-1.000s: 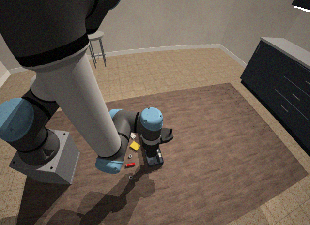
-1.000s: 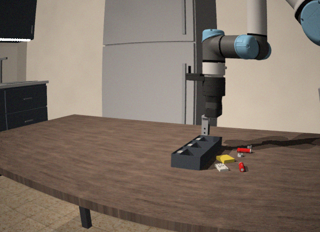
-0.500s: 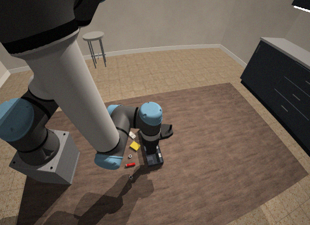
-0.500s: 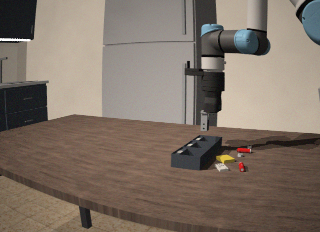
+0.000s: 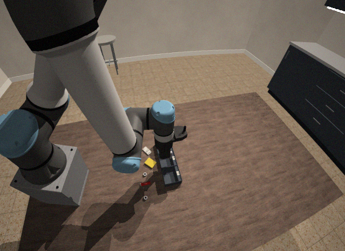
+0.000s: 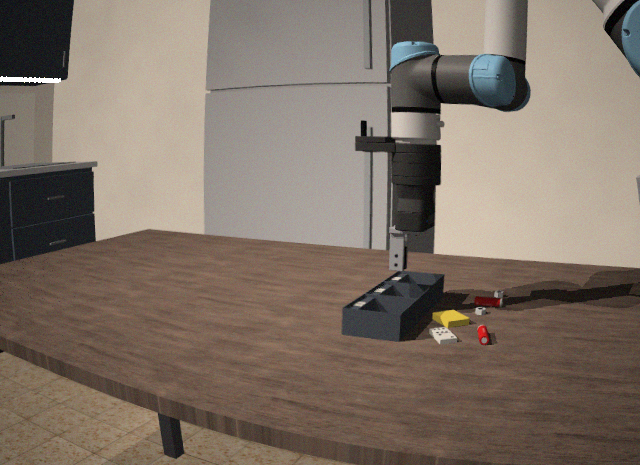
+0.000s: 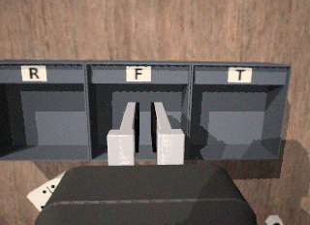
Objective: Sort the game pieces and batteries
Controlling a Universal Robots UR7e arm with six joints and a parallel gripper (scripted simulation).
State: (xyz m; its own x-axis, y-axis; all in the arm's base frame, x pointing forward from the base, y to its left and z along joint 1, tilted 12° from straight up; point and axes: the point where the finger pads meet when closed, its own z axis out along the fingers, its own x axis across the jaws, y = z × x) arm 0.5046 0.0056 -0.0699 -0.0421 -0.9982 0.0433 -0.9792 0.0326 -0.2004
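Now: hand 70 mm above the dark three-compartment bin, 10 mm to the right of it and 10 mm past it. The rest, counted from my hand: white domino (100 mm to the left, 100 mm behind, 80 mm below); then battery (140 mm behind, 80 mm to the right, 80 mm below); then yellow block (90 mm behind, 80 mm below, 20 mm to the left).
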